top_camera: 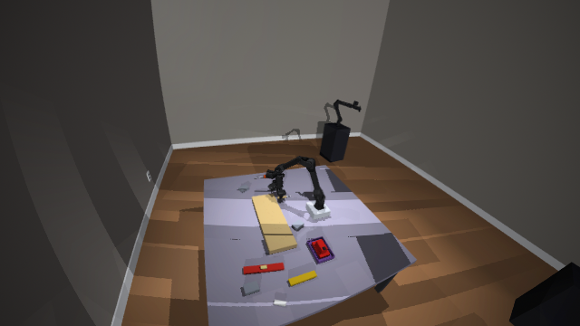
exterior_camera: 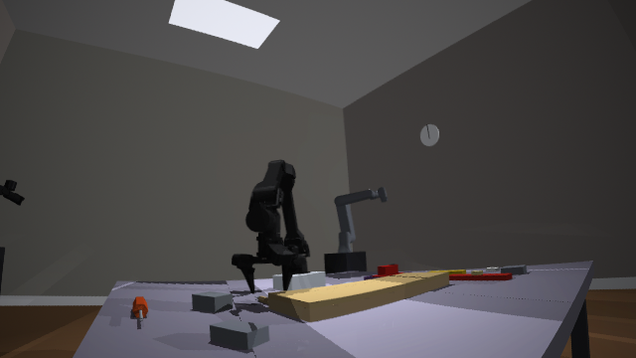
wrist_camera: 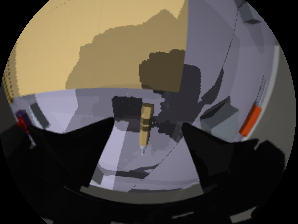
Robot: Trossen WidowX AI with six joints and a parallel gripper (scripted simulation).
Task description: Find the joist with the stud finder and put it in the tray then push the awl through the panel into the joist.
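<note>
Now: gripper tip 6 cm past the awl, 3 cm above it and 1 cm to the right of it. From my gripper tip the other things lie so: orange-handled tool: 33 cm to the right, 2 cm below, 2 cm ahead; then red stud finder: 59 cm to the left, 2 cm behind, 2 cm above; then purple tray: 57 cm to the left, 2 cm below, 2 cm behind.
</note>
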